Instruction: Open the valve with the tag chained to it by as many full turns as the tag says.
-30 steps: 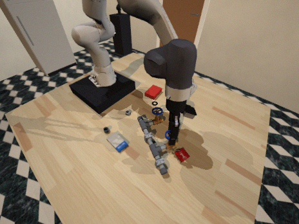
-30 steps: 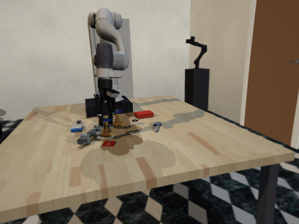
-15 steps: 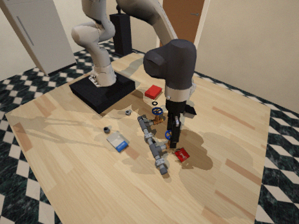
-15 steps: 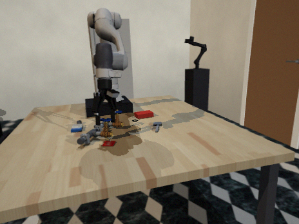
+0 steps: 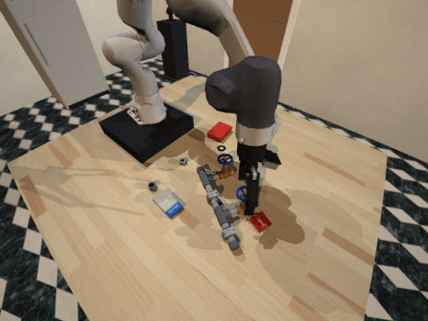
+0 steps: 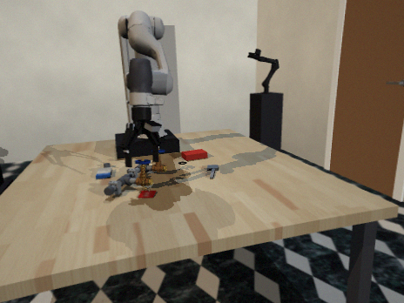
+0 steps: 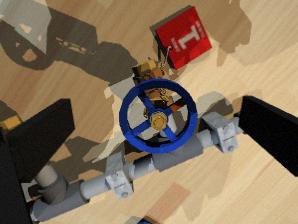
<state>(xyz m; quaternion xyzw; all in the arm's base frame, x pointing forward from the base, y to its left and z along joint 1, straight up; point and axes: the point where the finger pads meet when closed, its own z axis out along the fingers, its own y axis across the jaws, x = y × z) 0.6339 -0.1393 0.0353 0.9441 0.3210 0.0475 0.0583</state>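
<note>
The red tag lies 100 mm below my hand and 80 mm ahead of it. Round my hand: red block (320 mm behind, 310 mm to the left, 90 mm below); grey tool (320 mm to the left, 100 mm below, 60 mm behind); blue card (230 mm behind, 150 mm to the right, 100 mm below).
</note>
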